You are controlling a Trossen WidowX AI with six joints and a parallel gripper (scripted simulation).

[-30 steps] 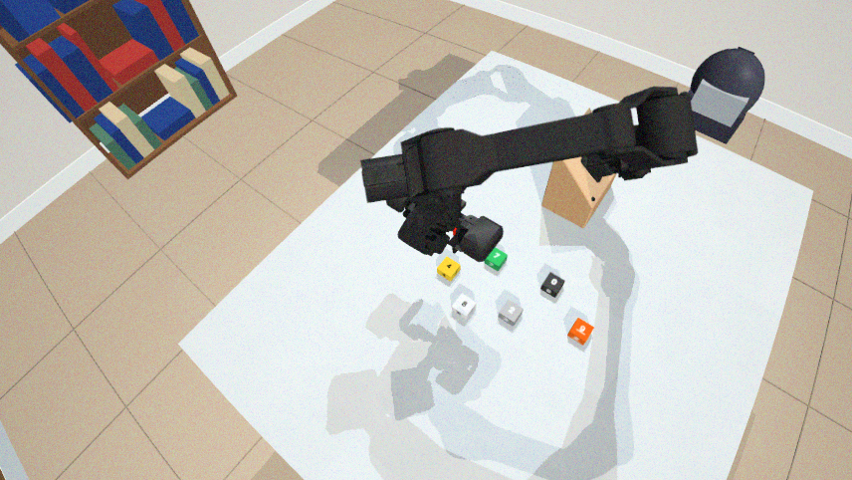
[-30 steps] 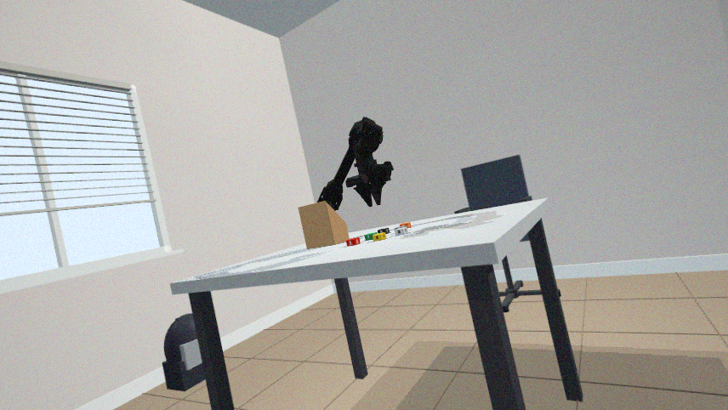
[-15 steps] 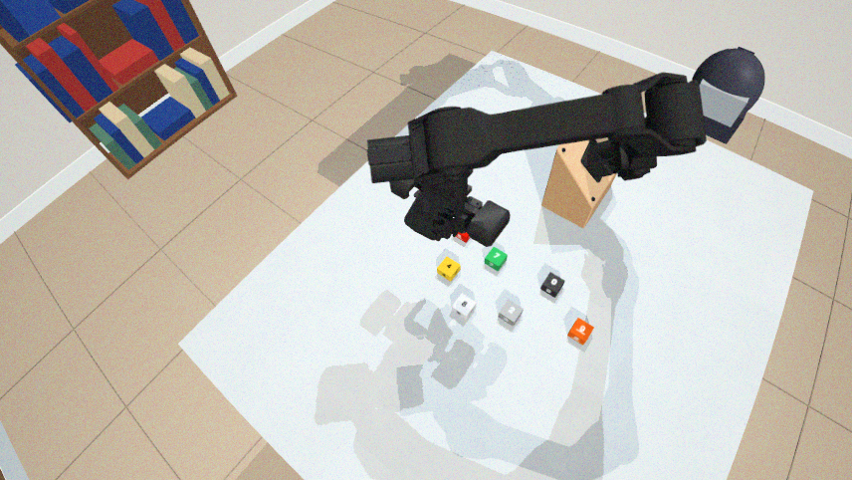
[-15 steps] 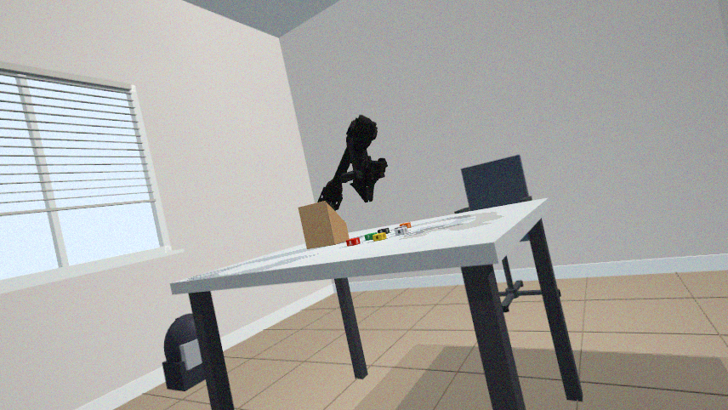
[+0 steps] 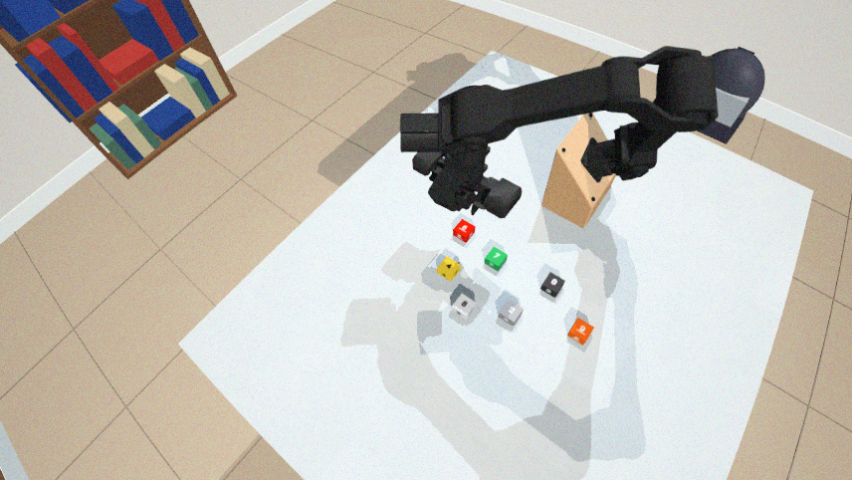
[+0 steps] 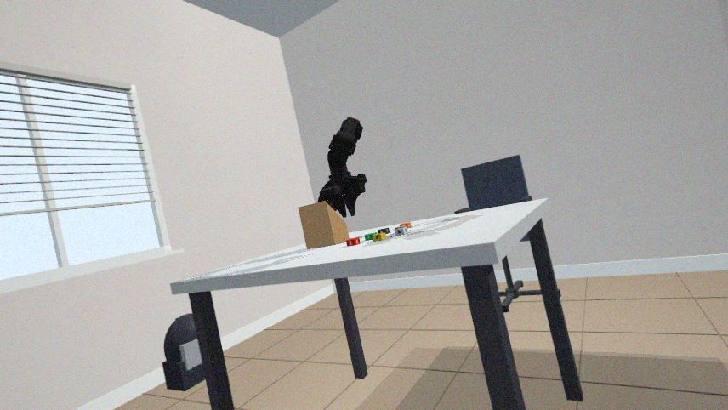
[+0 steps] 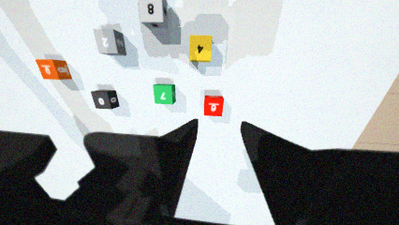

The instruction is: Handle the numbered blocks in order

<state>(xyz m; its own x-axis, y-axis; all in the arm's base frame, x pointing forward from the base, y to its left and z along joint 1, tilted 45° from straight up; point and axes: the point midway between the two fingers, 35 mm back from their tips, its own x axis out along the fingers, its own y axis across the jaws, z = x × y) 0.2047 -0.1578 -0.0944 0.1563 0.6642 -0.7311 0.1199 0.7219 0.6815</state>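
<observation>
Right now the red block is 80 mm below my gripper tip and 10 mm behind it. From my gripper tip the other things lie so: yellow block: 90 mm ahead, 80 mm below, 20 mm to the left; white block: 140 mm ahead, 80 mm to the left, 80 mm below; green block marked 7: 80 mm to the left, 80 mm below, 20 mm ahead.
</observation>
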